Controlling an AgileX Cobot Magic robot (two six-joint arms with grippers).
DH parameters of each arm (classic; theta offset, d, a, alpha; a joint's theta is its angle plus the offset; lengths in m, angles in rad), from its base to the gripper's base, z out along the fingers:
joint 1: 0 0.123 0 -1.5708
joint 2: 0.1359 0 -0.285 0
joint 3: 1.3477 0 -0.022 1.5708
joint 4: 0 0.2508 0 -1.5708
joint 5: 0 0 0.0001 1.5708
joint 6: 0 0.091 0 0
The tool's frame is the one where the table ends.
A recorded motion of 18 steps. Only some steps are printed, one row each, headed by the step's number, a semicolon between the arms.
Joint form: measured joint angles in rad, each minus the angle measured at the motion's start. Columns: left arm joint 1, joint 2, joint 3, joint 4, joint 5, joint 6; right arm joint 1, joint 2, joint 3, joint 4, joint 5, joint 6.
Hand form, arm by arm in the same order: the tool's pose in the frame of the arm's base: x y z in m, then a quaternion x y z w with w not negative. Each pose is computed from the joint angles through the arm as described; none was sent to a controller.
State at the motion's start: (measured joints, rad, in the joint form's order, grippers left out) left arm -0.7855 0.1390 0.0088 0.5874 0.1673 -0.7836; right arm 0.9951 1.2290 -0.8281 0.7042 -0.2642 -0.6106
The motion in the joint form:
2: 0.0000 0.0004 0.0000 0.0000 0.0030 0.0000; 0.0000 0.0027 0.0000 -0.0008 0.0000 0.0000
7: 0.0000 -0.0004 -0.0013 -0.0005 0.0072 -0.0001; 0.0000 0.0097 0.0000 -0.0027 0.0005 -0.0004
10: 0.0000 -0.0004 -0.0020 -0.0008 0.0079 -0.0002; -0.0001 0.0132 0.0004 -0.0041 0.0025 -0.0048
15: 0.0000 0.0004 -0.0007 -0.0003 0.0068 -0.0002; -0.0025 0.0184 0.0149 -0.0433 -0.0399 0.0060
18: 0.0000 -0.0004 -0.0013 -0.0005 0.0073 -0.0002; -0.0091 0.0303 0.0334 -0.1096 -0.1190 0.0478
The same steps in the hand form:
2: 0.0528 -0.0407 0.1888 0.19393 0.75022 -0.26724 0.57283; 0.1635 0.2239 0.3348 -0.27924 0.69106 0.28414 0.60309
7: 0.0529 -0.0404 0.1890 0.19305 0.75092 -0.26644 0.57259; 0.1643 0.2251 0.3329 -0.28147 0.69267 0.28219 0.60113
10: 0.0529 -0.0404 0.1891 0.19277 0.75096 -0.26647 0.57262; 0.1646 0.2258 0.3316 -0.28475 0.69319 0.27990 0.60005
15: 0.0529 -0.0405 0.1887 0.19328 0.75120 -0.26627 0.57223; 0.1665 0.2247 0.3290 -0.28645 0.68486 0.26745 0.61431
18: 0.0529 -0.0404 0.1890 0.19301 0.75095 -0.26644 0.57256; 0.1706 0.2232 0.3267 -0.27895 0.67016 0.25528 0.63867

